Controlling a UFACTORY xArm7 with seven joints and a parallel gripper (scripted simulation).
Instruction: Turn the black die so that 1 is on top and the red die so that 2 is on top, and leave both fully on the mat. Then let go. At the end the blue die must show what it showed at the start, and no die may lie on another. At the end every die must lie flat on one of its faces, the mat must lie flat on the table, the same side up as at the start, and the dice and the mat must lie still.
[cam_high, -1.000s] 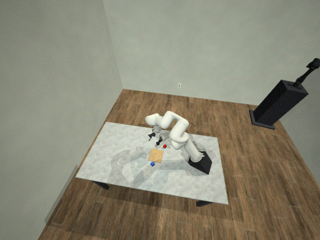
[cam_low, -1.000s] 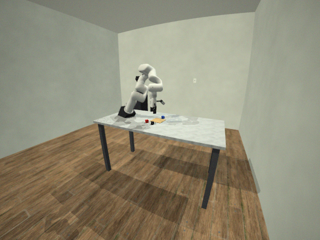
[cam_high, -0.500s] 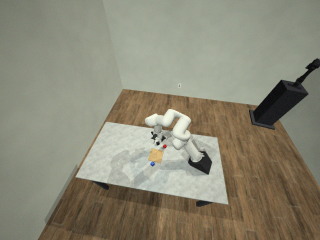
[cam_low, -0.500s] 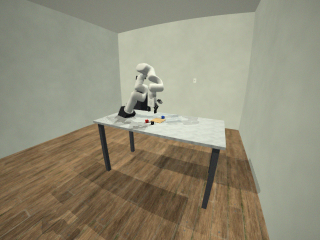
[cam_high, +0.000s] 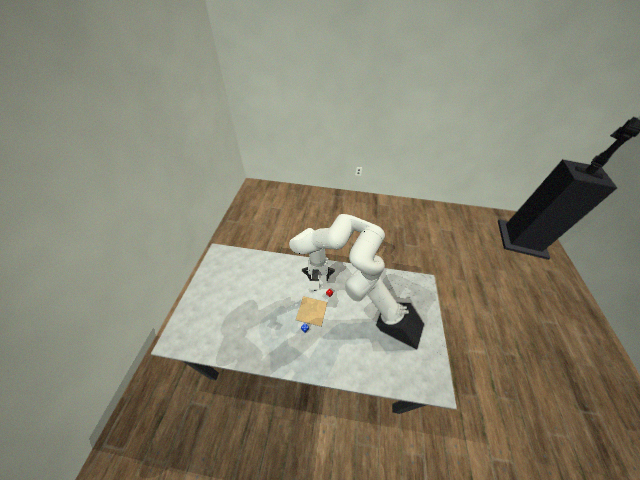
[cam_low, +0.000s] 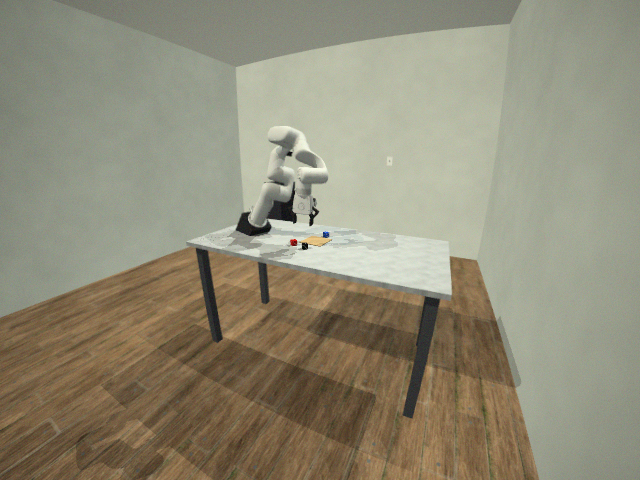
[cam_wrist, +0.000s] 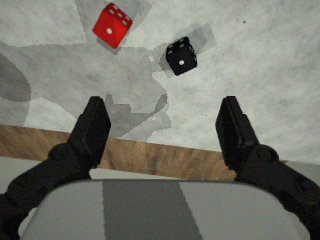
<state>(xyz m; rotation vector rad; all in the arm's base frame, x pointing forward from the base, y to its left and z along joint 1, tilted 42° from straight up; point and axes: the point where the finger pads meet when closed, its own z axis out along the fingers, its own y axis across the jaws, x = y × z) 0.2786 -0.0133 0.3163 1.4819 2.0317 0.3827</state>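
My gripper is now 2 cm short of the black die, 1 cm to the left of it and 12 cm above it. From my hand the other things lie so: blue die (24 cm to the left, 12 cm below); then red die (7 cm behind, 12 cm below); then tan mat (1 cm behind, 13 cm to the left, 14 cm below).
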